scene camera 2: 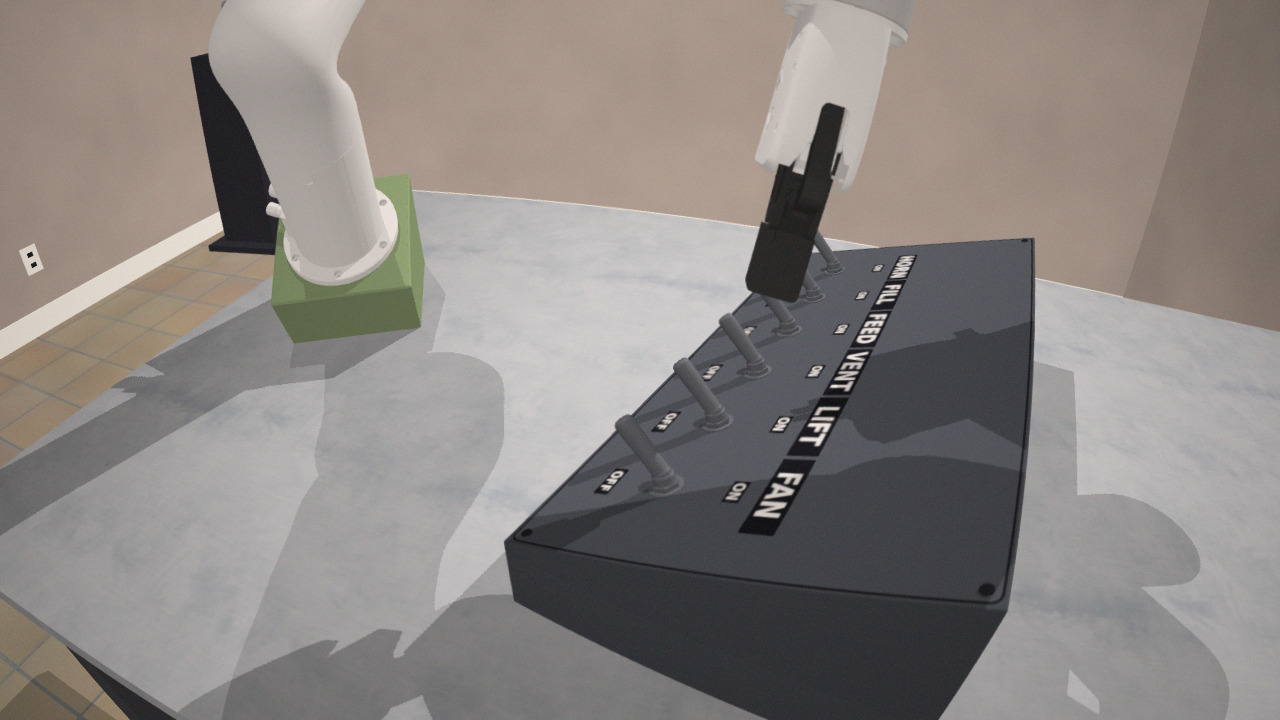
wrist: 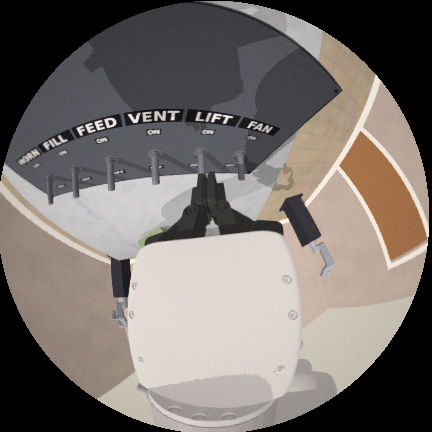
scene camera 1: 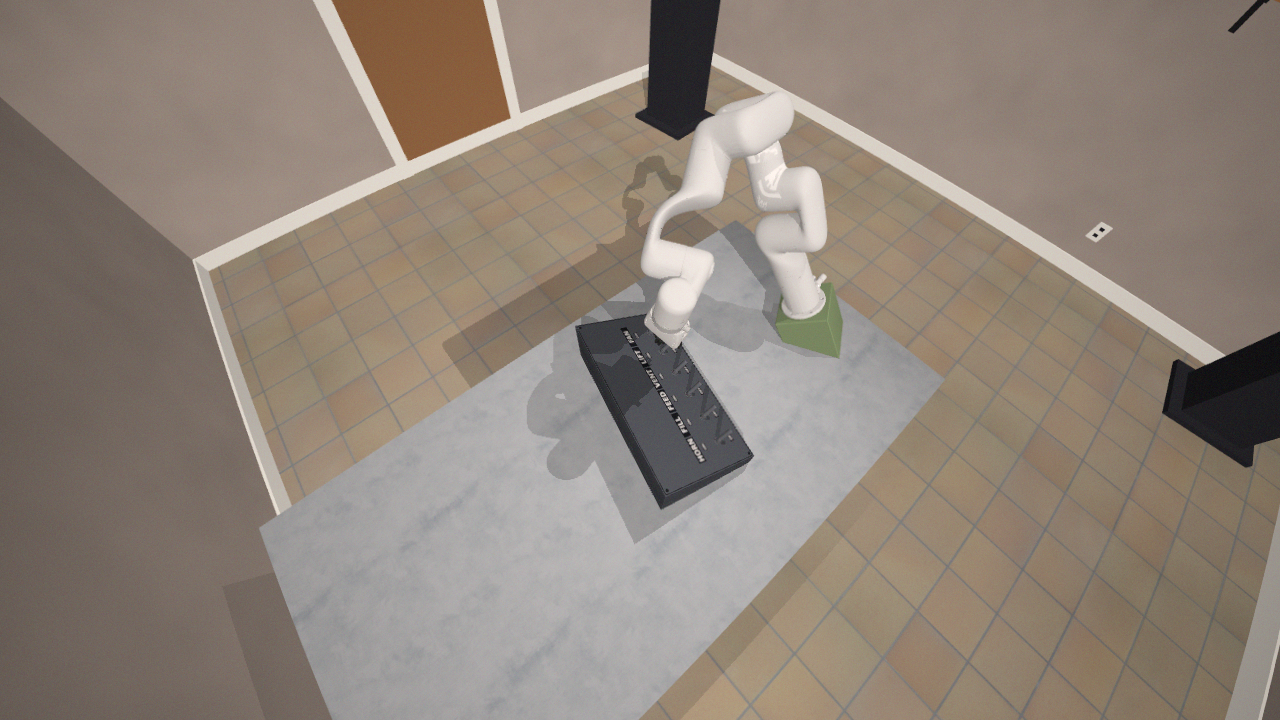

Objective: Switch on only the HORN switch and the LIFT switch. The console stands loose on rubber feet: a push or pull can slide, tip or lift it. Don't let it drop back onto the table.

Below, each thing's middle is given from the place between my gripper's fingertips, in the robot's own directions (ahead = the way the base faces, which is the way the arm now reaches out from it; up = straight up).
Right now my hand is 70 mm short of the dark console [scene camera 2: 821,505], 70 mm to the right of it and 100 mm above it.
